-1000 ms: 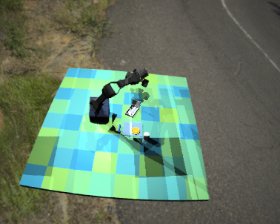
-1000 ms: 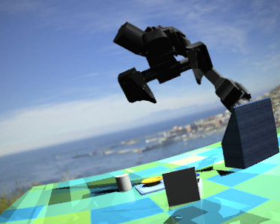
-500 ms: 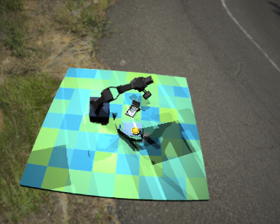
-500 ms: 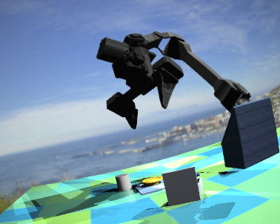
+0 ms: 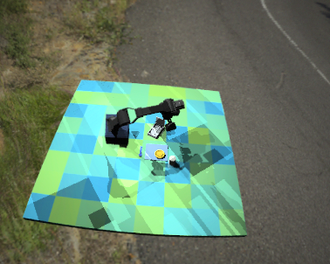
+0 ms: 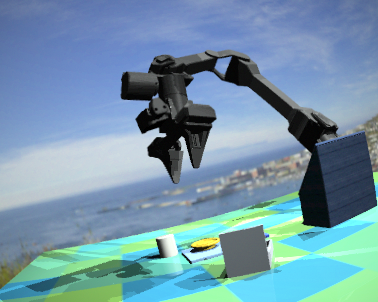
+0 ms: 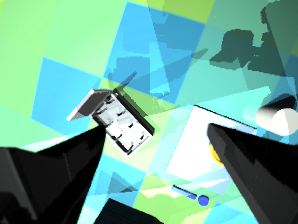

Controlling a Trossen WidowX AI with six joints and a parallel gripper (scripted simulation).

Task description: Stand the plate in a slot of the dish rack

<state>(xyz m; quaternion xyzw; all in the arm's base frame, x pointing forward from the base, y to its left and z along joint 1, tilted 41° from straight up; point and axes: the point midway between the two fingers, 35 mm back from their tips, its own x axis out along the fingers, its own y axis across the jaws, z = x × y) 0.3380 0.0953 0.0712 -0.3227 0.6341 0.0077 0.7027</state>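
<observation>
Right now the yellow plate is 20 mm behind my gripper tip, 140 mm to the right of it and 160 mm below it. From my gripper tip the other things lie so: dish rack 70 mm behind, 70 mm to the left, 160 mm below; then cup 60 mm ahead, 180 mm to the right, 150 mm below.
</observation>
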